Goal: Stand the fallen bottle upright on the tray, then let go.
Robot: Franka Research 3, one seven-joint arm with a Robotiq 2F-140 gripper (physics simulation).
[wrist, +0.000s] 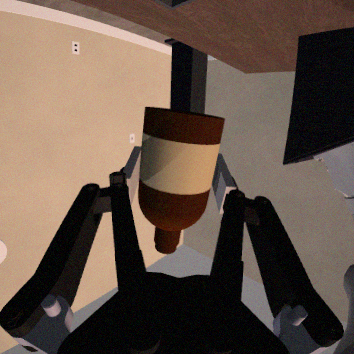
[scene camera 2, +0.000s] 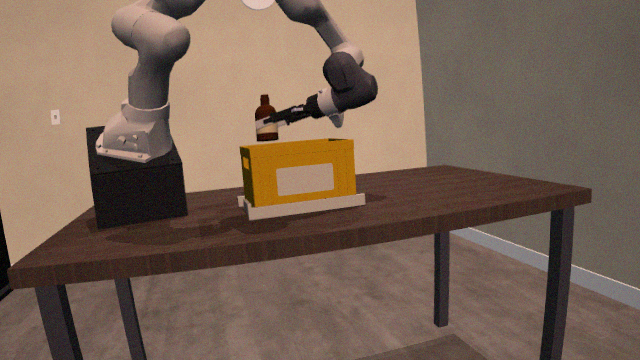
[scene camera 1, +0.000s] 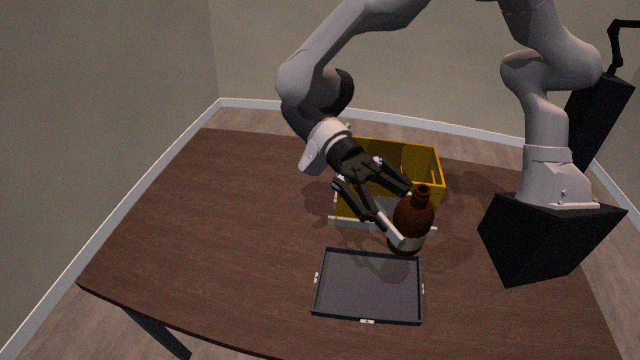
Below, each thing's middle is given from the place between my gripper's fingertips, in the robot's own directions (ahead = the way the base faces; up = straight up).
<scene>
My hand is 10 mm short of the brown bottle (scene camera 1: 413, 216), 10 mm to the left of it and 20 mm below it.
</scene>
